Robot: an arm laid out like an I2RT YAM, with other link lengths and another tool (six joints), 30 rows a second.
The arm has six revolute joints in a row. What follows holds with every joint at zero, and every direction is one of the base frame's. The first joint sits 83.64 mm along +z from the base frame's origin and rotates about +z. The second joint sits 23 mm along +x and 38.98 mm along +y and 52.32 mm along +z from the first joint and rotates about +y. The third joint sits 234.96 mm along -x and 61.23 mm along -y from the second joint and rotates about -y. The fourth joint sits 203.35 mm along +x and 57.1 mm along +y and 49.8 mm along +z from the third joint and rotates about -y. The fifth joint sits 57.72 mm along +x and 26.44 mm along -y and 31.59 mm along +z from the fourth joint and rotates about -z. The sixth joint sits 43.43 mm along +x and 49.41 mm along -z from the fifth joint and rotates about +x. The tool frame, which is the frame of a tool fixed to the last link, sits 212 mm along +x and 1 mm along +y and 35 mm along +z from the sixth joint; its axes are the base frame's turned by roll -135.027, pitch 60.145 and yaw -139.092 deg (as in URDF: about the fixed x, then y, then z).
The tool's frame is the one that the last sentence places.
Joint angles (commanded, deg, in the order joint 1, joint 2, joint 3, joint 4, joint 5, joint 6), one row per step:
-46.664, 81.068, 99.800, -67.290, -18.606, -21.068
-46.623, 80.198, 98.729, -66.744, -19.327, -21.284
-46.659, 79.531, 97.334, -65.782, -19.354, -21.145
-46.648, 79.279, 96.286, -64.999, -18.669, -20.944
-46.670, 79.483, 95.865, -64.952, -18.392, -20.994
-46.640, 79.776, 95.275, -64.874, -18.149, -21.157
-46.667, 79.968, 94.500, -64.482, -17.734, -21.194
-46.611, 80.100, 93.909, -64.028, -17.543, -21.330
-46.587, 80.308, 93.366, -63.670, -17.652, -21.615
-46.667, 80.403, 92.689, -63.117, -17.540, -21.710
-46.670, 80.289, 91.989, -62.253, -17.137, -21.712
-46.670, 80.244, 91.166, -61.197, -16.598, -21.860
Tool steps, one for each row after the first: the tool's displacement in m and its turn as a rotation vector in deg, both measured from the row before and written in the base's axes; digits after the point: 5 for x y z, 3 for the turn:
0.00052, 0.00434, 0.00094, -0.025, -0.578, 0.673
-0.00038, 0.00012, -0.00186, -0.063, -0.207, -0.116
-0.00123, -0.00288, -0.00357, -0.205, 0.331, -0.589
-0.00080, -0.00100, -0.00425, 0.245, 0.559, -0.171
-0.00058, -0.00045, -0.00577, 0.353, 0.725, -0.013
-0.00084, -0.00185, -0.00550, 0.177, 0.633, -0.269
0.00029, -0.00083, -0.00342, 0.008, 0.323, 0.033
0.00080, 0.00027, -0.00354, 0.162, 0.276, 0.303
0.00002, -0.00138, -0.00336, 0.039, 0.235, -0.081
0.00009, -0.00258, -0.00153, -0.417, 0.037, -0.257
0.00018, -0.00337, -0.00227, -0.580, 0.148, -0.234

